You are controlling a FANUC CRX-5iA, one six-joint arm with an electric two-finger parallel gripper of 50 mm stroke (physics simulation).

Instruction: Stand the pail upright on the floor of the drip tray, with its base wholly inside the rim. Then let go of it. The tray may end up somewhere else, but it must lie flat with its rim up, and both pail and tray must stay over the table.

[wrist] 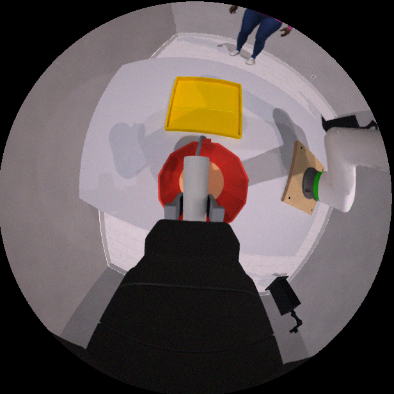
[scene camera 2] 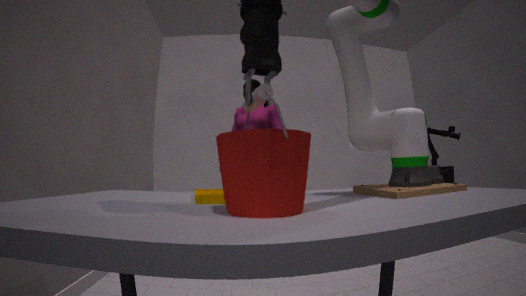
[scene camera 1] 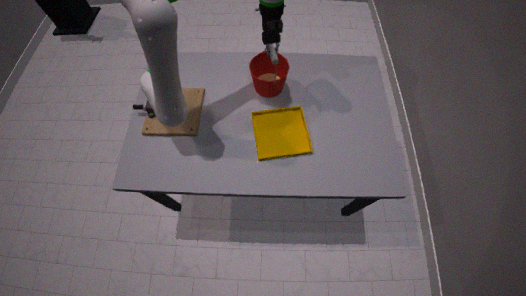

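Where they show: gripper, fingertip midpoint: (scene camera 2: 257, 105) (scene camera 1: 272, 54); arm's base, origin of the base link: (scene camera 2: 410, 185).
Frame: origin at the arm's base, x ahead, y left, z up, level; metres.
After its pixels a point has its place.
The red pail (scene camera 1: 268, 89) {z 0.062, x 0.486, y 0.097 m} (scene camera 2: 265, 175) {z 0.053, x 0.489, y 0.270 m} (wrist: 234, 187) stands upright on the table, at the back in scene camera 1, beside the tray and apart from it. Its wire bail is up, with a pale grip (wrist: 196, 182) on it. The inside bottom looks tan. My gripper (scene camera 1: 272, 47) {z 0.192, x 0.497, y 0.195 m} (scene camera 2: 259, 95) {z 0.192, x 0.497, y 0.195 m} (wrist: 194, 199) points down over the pail and is shut on the pale grip. The yellow drip tray (scene camera 1: 282, 134) {z -0.019, x 0.564, y -0.103 m} (scene camera 2: 209, 196) {z -0.002, x 0.617, y 0.044 m} (wrist: 205, 105) lies flat with its rim up; in scene camera 2 the pail hides part of it.
The grey table (scene camera 1: 350, 170) {z -0.022, x 0.880, y -0.266 m} (scene camera 2: 150, 227) {z -0.022, x 0.661, y 0.357 m} (wrist: 110, 95) bears the tray and pail. The arm's base stands on a wooden board (scene camera 1: 195, 112) {z 0.001, x 0.131, y -0.014 m} (scene camera 2: 410, 190) {z -0.004, x 0.101, y 0.138 m} (wrist: 295, 187) to one side. A person (scene camera 2: 257, 117) (wrist: 257, 30) stands beyond the table.
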